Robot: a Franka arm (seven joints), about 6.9 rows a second.
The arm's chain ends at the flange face. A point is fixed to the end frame.
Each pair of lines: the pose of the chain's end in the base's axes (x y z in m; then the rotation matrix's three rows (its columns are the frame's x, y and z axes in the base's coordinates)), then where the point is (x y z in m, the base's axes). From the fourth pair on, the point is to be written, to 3 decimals.
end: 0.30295 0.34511 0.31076; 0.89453 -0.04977 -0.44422; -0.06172 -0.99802 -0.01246; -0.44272 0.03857 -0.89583
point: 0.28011 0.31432 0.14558
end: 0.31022 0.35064 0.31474; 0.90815 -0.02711 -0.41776; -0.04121 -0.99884 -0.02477; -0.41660 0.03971 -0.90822
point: 0.29290 0.31899 0.14905
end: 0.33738 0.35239 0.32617; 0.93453 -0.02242 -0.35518; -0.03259 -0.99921 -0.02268; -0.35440 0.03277 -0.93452
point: 0.33154 0.32154 0.15953
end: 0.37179 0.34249 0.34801; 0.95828 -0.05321 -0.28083; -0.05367 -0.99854 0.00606; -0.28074 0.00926 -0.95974
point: 0.378 0.315 0.181
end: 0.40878 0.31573 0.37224; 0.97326 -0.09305 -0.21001; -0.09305 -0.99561 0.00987; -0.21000 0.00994 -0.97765
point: 0.426 0.287 0.206
